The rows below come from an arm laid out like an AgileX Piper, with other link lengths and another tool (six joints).
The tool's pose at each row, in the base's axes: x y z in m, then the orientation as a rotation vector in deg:
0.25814, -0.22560, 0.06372, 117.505, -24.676, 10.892
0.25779, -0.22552, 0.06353, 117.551, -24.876, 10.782
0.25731, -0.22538, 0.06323, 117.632, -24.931, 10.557
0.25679, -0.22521, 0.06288, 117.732, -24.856, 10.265
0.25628, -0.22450, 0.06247, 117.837, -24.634, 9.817
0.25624, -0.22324, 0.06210, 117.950, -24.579, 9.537
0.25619, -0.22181, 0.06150, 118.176, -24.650, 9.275
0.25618, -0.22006, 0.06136, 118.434, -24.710, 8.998
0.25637, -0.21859, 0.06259, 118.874, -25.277, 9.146
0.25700, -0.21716, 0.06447, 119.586, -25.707, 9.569
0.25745, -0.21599, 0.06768, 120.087, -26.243, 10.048
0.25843, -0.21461, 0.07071, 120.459, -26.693, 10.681
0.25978, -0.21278, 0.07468, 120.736, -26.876, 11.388
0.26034, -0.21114, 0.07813, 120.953, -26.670, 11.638
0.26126, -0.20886, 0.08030, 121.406, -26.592, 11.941
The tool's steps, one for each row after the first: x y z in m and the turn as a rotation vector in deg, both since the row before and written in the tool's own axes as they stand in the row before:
-0.00040, -0.00006, 0.00004, 0.034, -0.171, 0.092
-0.00057, -0.00012, 0.00005, 0.037, -0.193, -0.062
-0.00063, -0.00016, 0.00005, 0.035, -0.187, -0.183
-0.00076, -0.00046, -0.00038, 0.002, -0.231, -0.352
-0.00044, -0.00085, -0.00090, 0.053, -0.189, -0.165
-0.00055, -0.00111, -0.00093, 0.174, -0.251, -0.080
-0.00046, -0.00090, -0.00143, 0.202, -0.262, -0.097
0.00017, 0.00026, -0.00190, 0.493, -0.216, 0.417
0.00077, 0.00062, -0.00224, 0.802, -0.016, 0.400
0.00107, 0.00183, -0.00272, 0.617, 0.015, 0.518
0.00146, 0.00134, -0.00285, 0.520, 0.180, 0.529
0.00200, 0.00167, -0.00376, 0.427, 0.358, 0.376
0.00119, 0.00164, -0.00329, 0.249, 0.214, -0.072
0.00097, 0.00018, -0.00313, 0.497, 0.151, 0.017

